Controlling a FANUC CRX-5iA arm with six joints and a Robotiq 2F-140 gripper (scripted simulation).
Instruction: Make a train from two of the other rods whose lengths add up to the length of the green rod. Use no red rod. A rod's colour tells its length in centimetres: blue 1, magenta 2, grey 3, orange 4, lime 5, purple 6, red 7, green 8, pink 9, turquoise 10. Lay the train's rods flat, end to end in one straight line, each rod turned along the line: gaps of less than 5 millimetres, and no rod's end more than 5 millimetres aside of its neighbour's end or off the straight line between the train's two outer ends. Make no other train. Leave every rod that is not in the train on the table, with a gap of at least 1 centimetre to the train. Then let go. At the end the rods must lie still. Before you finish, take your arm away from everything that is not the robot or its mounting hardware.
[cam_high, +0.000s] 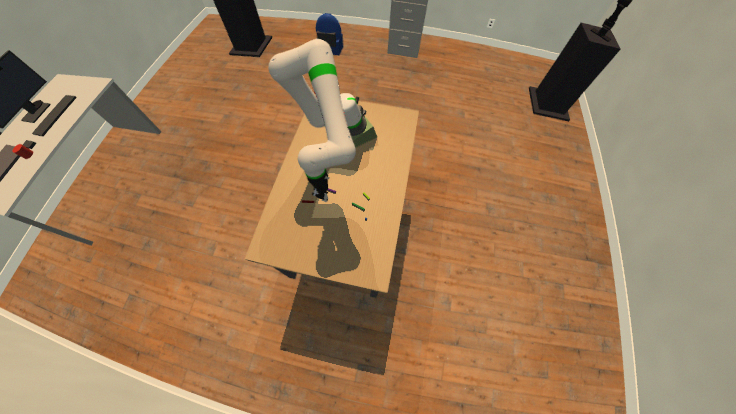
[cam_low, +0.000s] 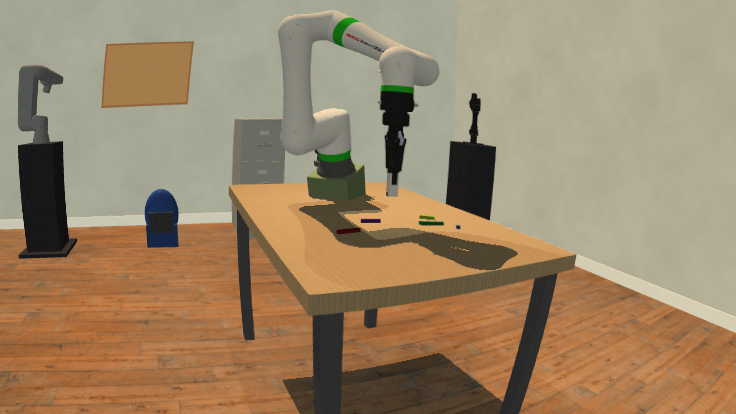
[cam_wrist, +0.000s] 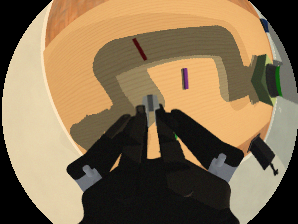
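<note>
Right now the purple rod is 11 cm behind my hand, 1 cm to the right of it and 13 cm below it. The rest, counted from my hand: red rod 1 cm behind, 12 cm to the right, 13 cm below; then grey rod 3 cm below; then green rod 4 cm behind, 17 cm to the left, 13 cm below.
</note>
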